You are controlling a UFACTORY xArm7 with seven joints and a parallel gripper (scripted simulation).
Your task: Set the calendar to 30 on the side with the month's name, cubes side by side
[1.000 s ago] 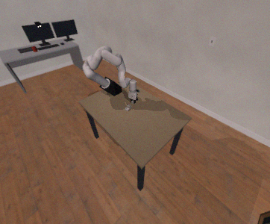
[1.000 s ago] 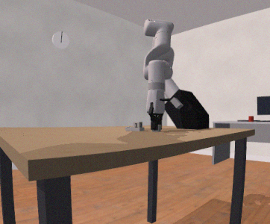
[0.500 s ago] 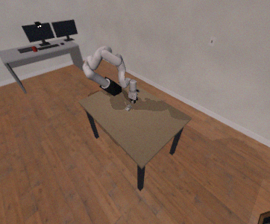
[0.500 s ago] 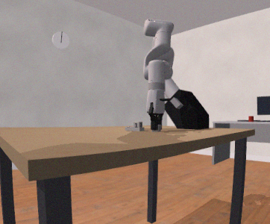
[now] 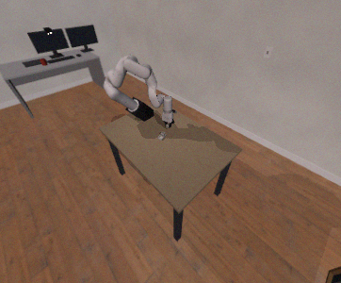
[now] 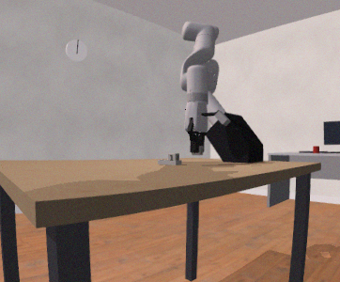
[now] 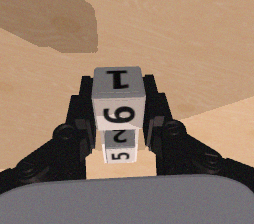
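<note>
Right now my hand is 2 cm short of the low tray, 11 cm to the left of it and 6 cm above it.
</note>
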